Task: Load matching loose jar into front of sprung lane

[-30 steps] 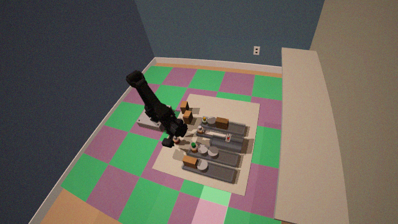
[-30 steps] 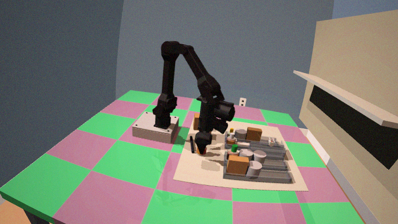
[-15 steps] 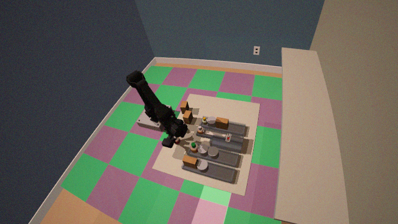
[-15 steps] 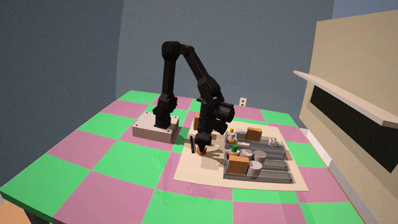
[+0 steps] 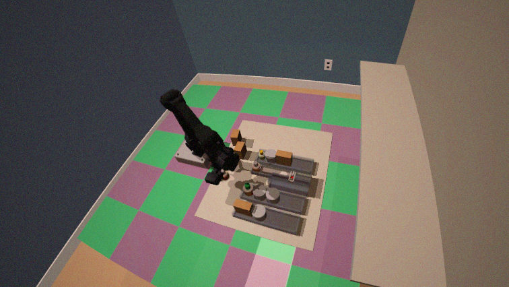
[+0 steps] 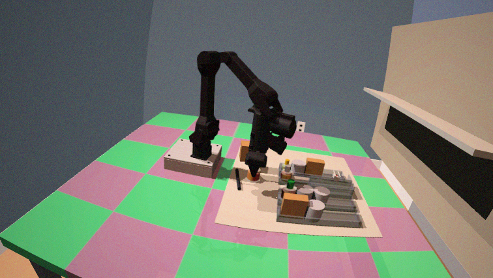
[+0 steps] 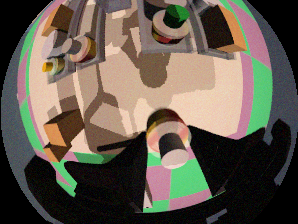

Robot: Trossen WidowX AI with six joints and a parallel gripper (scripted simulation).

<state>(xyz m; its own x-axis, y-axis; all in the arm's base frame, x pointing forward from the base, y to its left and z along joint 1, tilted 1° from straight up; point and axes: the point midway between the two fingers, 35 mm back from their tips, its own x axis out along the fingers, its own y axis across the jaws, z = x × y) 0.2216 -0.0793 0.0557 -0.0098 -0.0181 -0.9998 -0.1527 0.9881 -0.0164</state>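
The black pen is 7 cm below my gripper tip, 6 cm to the left of it and 6 cm behind it. Round my gripper tip: pusher plate: 22 cm ahead, 10 cm to the left, 2 cm below; then red mark: 29 cm ahead, 11 cm to the left.
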